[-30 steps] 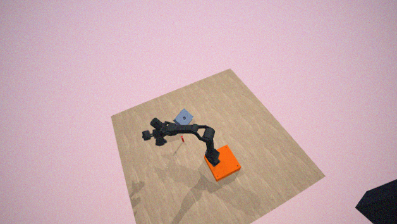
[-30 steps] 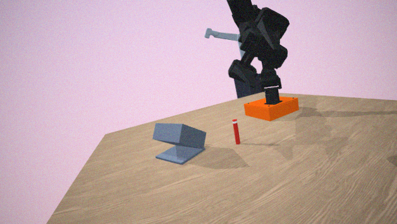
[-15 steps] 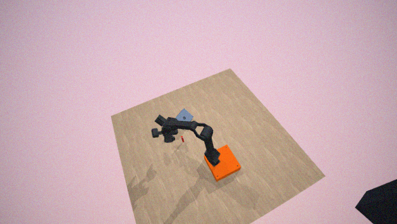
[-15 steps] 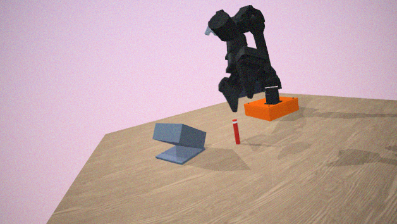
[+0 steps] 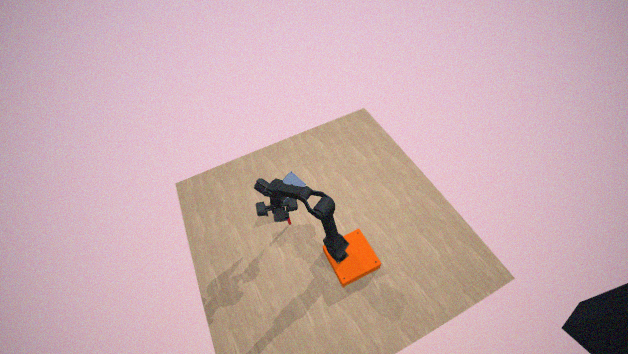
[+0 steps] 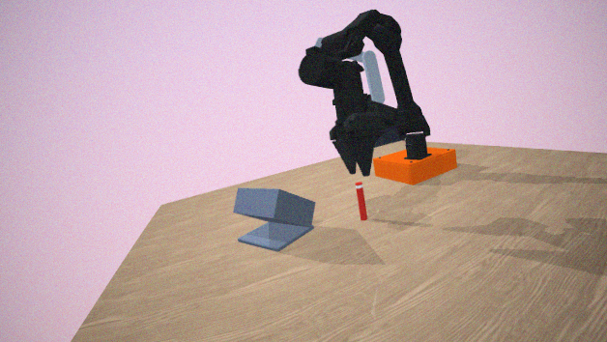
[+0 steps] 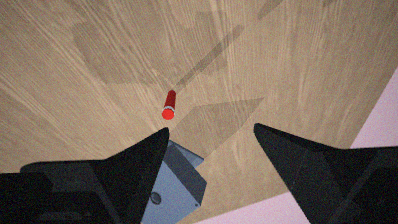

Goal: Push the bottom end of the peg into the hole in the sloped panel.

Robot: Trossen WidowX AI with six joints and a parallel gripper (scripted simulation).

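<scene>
My gripper tip is now 5 cm above the red peg, 4 cm to the left of it and 3 cm past it. From my gripper tip the other things lie so: sloped panel (15 cm to the right, 12 cm ahead, 5 cm below).
</scene>
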